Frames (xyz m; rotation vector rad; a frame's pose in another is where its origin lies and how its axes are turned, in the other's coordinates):
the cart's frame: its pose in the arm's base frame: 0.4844 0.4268 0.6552 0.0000 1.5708 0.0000
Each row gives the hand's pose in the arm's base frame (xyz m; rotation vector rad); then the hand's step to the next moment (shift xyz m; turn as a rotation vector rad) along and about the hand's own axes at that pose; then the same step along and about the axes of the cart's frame.
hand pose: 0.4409 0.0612 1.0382 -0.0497 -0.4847 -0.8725
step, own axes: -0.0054 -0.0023 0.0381 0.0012 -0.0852 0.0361
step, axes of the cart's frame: -0.0313 0.0114 -0.0194 -0.0197 -0.0476 -0.0769
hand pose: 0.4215 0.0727 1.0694 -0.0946 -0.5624 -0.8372
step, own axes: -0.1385 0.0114 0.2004 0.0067 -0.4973 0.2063
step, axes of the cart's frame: -0.1018 0.1606 -0.1527 -0.1109 -0.2790 -0.4469
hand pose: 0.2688 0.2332 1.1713 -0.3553 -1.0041 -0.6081
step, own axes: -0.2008 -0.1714 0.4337 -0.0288 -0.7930 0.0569
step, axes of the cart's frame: -0.0438 0.1631 -0.4788 -0.0065 -0.5800 -0.5444
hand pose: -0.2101 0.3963 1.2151 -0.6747 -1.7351 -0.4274
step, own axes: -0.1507 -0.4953 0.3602 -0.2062 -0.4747 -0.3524
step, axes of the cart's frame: 0.2100 -0.1950 -0.5618 0.0751 -0.6216 -0.0041
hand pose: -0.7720 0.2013 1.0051 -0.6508 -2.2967 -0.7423
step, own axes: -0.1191 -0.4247 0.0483 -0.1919 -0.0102 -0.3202
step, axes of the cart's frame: 0.2556 -0.3043 -0.1974 -0.0700 -0.2631 0.2556
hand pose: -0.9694 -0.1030 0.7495 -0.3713 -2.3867 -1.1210
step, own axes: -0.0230 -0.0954 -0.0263 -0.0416 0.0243 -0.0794
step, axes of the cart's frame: 0.0593 -0.0814 -0.0135 -0.0379 -0.0481 0.0698
